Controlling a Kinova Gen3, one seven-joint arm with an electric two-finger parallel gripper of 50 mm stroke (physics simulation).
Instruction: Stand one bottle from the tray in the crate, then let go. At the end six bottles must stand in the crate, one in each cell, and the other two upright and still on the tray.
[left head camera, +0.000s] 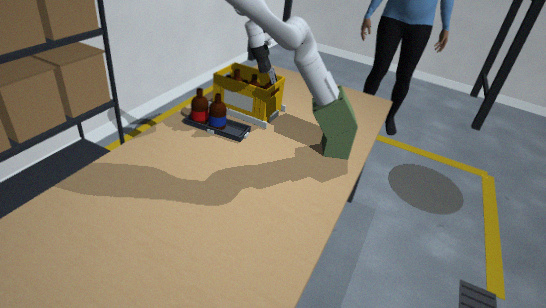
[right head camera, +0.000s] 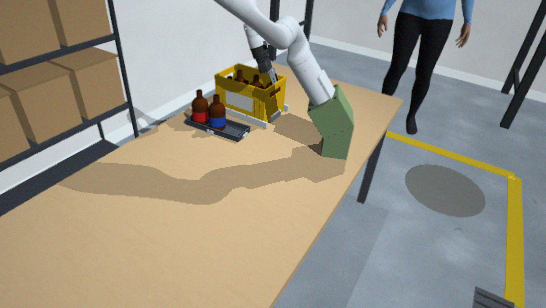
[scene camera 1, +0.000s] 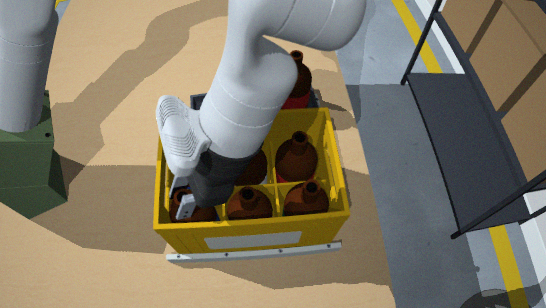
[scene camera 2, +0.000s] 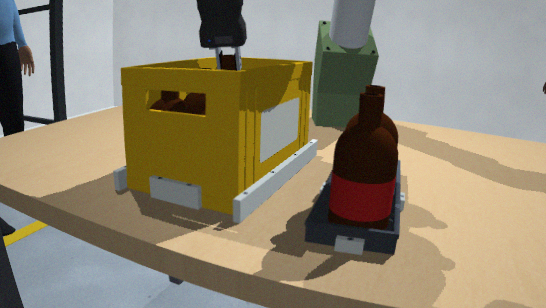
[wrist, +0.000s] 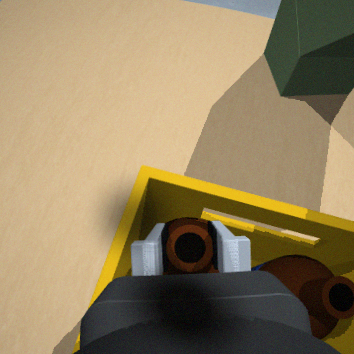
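Where they show: gripper, fingertip midpoint: (left head camera: 274, 82) (right head camera: 275, 82) (scene camera 1: 179, 206) (scene camera 2: 229, 69) (wrist: 188, 237); arm's base, link origin: (left head camera: 327, 98) (right head camera: 323, 97) (scene camera 1: 15, 112) (scene camera 2: 348, 36).
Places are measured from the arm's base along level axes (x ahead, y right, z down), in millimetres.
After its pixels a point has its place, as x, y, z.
My gripper (left head camera: 272, 76) @[279, 180, 73] (right head camera: 273, 76) @[279, 180, 73] (scene camera 1: 181, 196) @[279, 180, 73] (scene camera 2: 228, 61) @[279, 180, 73] (wrist: 188, 237) @[279, 180, 73] is shut on the neck of an upright brown bottle. The held bottle (scene camera 1: 200, 214) @[307, 193, 86] is in a corner cell of the yellow crate (left head camera: 257, 106) @[298, 38, 140] (right head camera: 260, 105) @[280, 34, 128] (scene camera 1: 190, 241) @[281, 221, 123] (scene camera 2: 180, 145) @[524, 143, 149] (wrist: 240, 196) @[252, 153, 52]. In scene camera 2 its neck shows above the rim, higher than the other crate bottles; its foot is hidden. Other bottles (scene camera 1: 249, 207) (wrist: 295, 280) stand in other cells. A red-label bottle (left head camera: 199, 116) @[498, -116, 177] (right head camera: 200, 116) @[495, -114, 173] (scene camera 2: 362, 200) @[552, -87, 175] and a blue-label bottle (left head camera: 217, 121) @[410, -118, 173] (right head camera: 217, 121) @[407, -116, 170] stand upright on the dark tray (left head camera: 235, 131) @[344, -79, 222] (right head camera: 235, 131) @[342, -76, 222] (scene camera 2: 320, 235) @[567, -48, 216].
White rails (scene camera 1: 252, 252) (scene camera 2: 280, 177) line the crate's foot. The green arm base (left head camera: 337, 125) @[-68, -47, 75] (right head camera: 334, 125) @[-73, -46, 76] (scene camera 2: 345, 80) @[4, 1, 106] stands on the wooden table (left head camera: 150, 240) @[300, -715, 227] beside crate and tray. A shelf with boxes (left head camera: 80, 75) is beyond the table. A person (left head camera: 407, 45) stands past the table's edge.
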